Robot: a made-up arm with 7 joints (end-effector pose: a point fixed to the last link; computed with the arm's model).
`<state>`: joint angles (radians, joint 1 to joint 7).
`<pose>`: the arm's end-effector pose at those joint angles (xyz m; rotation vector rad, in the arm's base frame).
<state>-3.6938 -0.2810 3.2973 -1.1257 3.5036 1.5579 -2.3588</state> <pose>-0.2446 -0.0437 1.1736 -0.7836 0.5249 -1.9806</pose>
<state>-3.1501 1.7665 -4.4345 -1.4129 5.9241 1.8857 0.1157</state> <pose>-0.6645 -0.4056 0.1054 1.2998 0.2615 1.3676</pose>
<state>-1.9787 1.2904 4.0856 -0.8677 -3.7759 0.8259 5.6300</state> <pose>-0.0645 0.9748 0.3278 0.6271 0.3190 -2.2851</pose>
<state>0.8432 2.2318 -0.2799 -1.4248 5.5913 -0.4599 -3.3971</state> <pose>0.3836 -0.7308 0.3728 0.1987 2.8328 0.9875</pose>
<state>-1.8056 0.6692 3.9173 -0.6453 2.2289 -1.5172 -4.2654</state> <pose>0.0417 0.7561 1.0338 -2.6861 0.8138 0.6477</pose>
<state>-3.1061 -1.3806 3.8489 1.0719 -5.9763 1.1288 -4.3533</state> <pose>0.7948 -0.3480 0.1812 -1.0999 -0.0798 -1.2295</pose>
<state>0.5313 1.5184 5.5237 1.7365 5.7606 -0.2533 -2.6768</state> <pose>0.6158 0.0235 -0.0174 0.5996 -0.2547 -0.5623</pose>
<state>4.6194 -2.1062 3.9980 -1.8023 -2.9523 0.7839 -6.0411</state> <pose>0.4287 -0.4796 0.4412 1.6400 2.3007 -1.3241</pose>
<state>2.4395 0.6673 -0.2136 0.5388 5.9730 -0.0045 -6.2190</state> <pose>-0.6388 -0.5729 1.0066 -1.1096 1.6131 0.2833</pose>
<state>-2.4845 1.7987 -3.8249 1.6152 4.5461 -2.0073 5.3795</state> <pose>-0.3490 0.5566 0.6227 1.3583 2.0839 1.9161</pose>
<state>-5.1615 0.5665 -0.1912 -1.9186 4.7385 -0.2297 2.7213</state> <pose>-0.2206 0.1220 0.9539 -1.1304 1.8242 -1.7159</pose>
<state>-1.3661 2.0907 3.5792 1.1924 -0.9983 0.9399 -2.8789</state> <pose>0.0126 0.8763 0.3925 -1.6813 -2.3698 0.6104</pose>
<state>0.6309 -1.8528 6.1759 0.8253 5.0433 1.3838 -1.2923</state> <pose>-0.7243 0.6176 0.4661 1.8797 1.2006 -1.5933</pose>
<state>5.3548 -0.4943 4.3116 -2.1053 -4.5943 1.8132 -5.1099</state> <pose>0.2952 -0.1648 0.7666 0.9303 2.0398 -1.2802</pose>
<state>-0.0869 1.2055 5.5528 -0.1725 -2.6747 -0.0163 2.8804</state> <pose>1.0166 -0.0020 0.8092 -2.3546 -0.6500 1.4204</pose>
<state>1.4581 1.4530 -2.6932 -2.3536 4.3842 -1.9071 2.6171</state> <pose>-0.0485 -0.3180 0.0621 0.3369 -1.2979 -1.1711</pose>
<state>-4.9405 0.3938 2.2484 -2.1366 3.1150 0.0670 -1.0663</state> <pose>0.4223 -0.2673 0.5162 -0.6100 -0.5247 1.3806</pose>
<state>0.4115 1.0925 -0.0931 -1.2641 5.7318 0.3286 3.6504</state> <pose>0.3729 -0.2383 1.1561 -0.5051 -2.9743 0.0977</pose>
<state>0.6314 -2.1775 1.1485 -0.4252 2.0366 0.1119 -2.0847</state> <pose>-0.5441 0.6225 -0.3392 -0.2430 1.0418 -2.7004</pose>
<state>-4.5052 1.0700 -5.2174 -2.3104 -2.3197 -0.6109 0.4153</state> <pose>0.2938 -0.1562 0.6876 2.4255 0.3330 -1.1415</pose>
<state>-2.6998 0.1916 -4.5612 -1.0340 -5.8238 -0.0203 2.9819</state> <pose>-0.3832 -0.3149 1.1850 -0.8026 1.9414 0.5823</pose>
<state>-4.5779 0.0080 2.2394 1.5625 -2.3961 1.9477 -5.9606</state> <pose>-0.3415 0.2980 0.9889 -2.0482 1.0930 0.2264</pose>
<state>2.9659 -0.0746 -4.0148 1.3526 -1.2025 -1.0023 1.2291</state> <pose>0.3583 0.4118 1.0358 -2.4072 -0.4050 1.6839</pose>
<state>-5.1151 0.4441 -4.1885 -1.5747 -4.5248 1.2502 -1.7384</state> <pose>0.5727 -0.1852 0.7920 1.2173 -1.2098 0.5169</pose>
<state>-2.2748 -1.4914 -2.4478 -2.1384 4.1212 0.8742 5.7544</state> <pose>0.3888 0.0091 0.6881 0.8773 1.3305 -1.7530</pose>
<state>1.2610 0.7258 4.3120 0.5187 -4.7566 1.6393 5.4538</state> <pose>0.4193 -0.5390 1.0968 -0.9513 0.0172 1.6519</pose>
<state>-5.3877 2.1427 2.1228 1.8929 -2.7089 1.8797 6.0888</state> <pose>0.0222 -0.6645 0.2876 -0.6788 0.0328 0.7649</pose>
